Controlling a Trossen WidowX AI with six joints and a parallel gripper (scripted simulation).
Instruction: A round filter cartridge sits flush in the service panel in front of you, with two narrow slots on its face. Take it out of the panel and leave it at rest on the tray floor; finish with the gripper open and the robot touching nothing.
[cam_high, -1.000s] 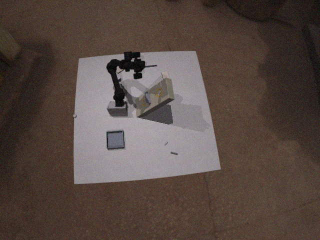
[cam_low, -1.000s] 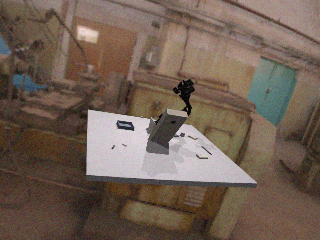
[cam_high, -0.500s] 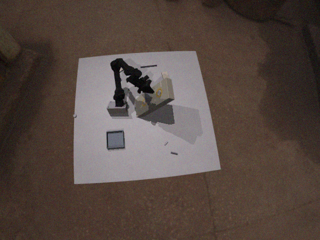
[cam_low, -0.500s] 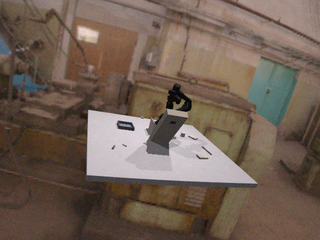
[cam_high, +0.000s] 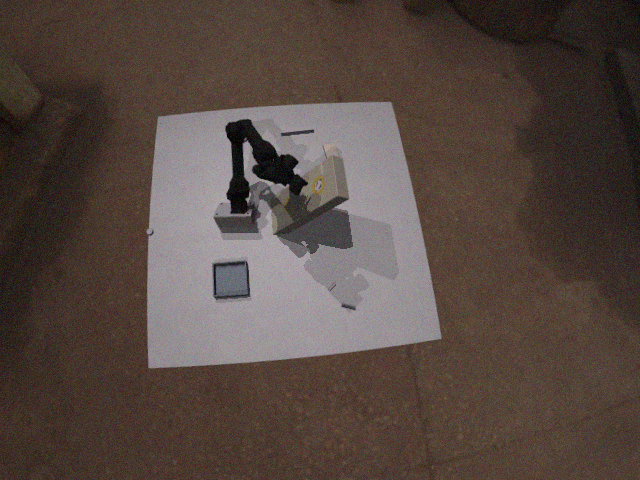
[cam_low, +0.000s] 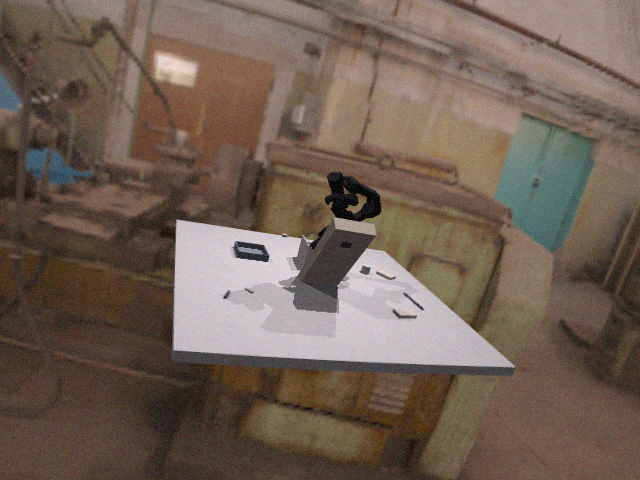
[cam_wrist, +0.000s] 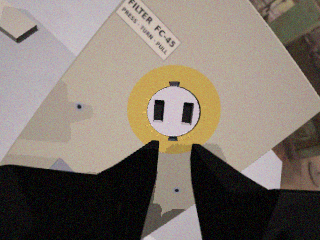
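My gripper tip is 6 cm short of the filter cartridge, 1 cm to the right of it and 4 cm above it. Round my gripper tip: grey tray: 31 cm behind, 33 cm to the right, 31 cm below.
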